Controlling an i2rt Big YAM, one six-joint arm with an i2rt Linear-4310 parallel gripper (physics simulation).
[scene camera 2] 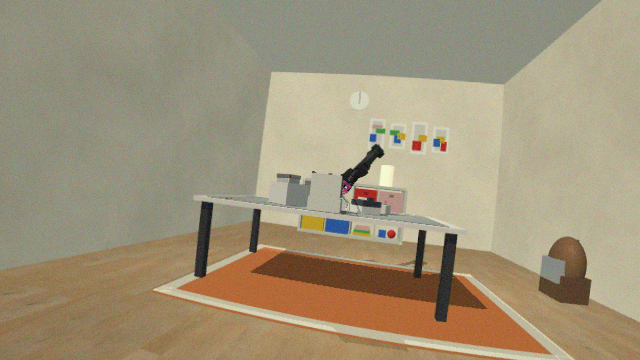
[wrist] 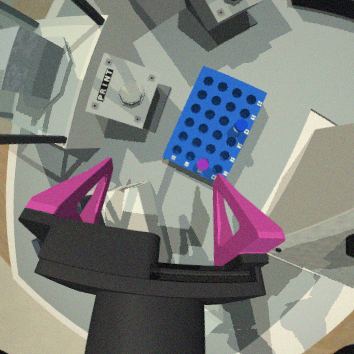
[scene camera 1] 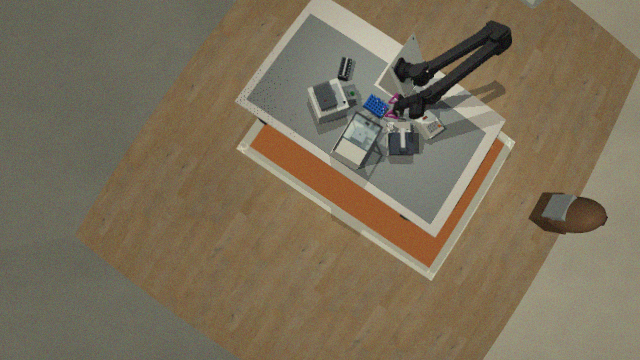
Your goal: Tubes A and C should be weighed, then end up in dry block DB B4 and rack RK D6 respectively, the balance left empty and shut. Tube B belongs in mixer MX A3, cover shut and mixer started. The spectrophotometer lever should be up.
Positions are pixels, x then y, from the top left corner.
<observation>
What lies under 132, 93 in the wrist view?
A grey PRINT button box.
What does the gripper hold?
Nothing.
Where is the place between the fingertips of the gripper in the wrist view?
164, 170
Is the gripper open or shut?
Open.
</observation>
